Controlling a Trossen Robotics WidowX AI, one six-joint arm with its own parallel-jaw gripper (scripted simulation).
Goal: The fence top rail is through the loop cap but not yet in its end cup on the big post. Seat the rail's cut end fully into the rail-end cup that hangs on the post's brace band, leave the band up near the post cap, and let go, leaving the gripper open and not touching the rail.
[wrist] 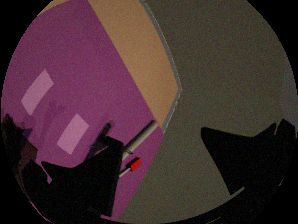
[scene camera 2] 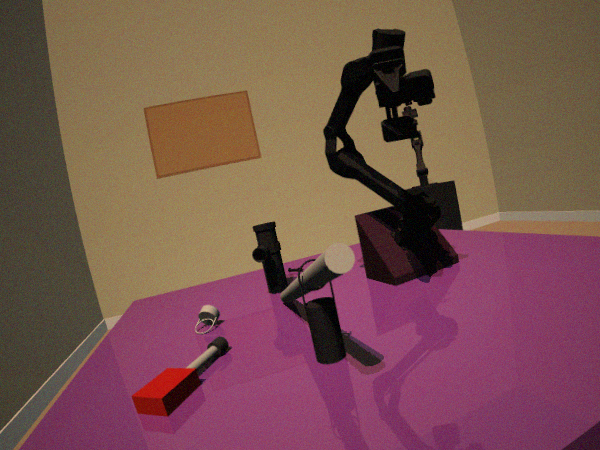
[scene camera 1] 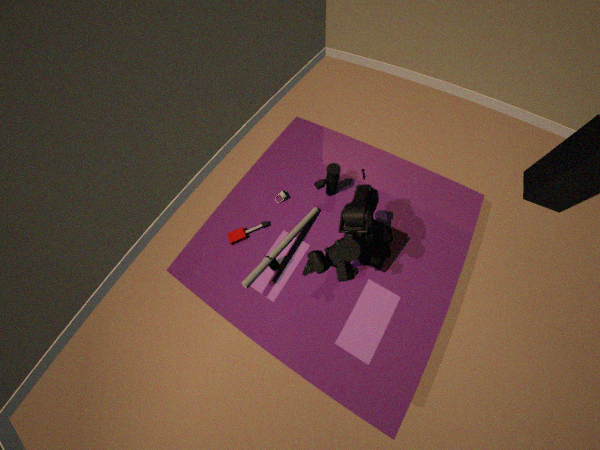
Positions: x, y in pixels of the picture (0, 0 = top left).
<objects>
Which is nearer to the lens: the top rail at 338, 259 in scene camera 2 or the red-headed tool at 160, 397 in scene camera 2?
The top rail.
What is the gripper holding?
Nothing.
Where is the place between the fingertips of the gripper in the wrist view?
162, 139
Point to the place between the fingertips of the gripper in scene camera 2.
399, 114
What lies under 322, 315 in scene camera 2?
A short dark line post.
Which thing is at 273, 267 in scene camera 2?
A big dark post.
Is the gripper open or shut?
Open.
</objects>
